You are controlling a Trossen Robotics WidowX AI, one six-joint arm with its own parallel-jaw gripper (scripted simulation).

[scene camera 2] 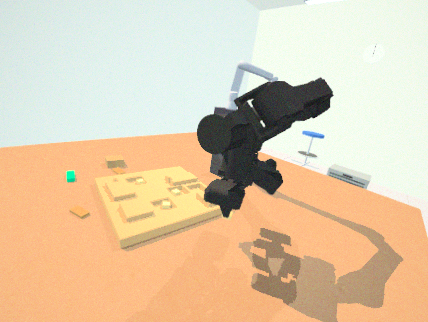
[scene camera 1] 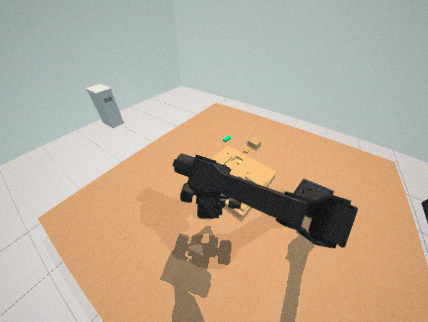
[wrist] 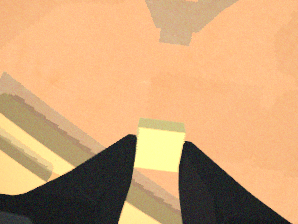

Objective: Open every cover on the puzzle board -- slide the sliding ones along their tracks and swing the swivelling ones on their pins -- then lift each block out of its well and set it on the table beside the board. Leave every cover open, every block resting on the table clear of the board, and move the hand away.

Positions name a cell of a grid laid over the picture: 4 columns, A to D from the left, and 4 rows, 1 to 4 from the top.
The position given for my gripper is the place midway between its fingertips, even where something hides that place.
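Observation:
Looking through scene camera 2, I see my gripper (scene camera 2: C3) along with a tan puzzle board (scene camera 2: B3). Scene camera 1 gives me both as well, the gripper (scene camera 1: B3) and the board (scene camera 1: C3). In the wrist view I can see my gripper (wrist: C3).

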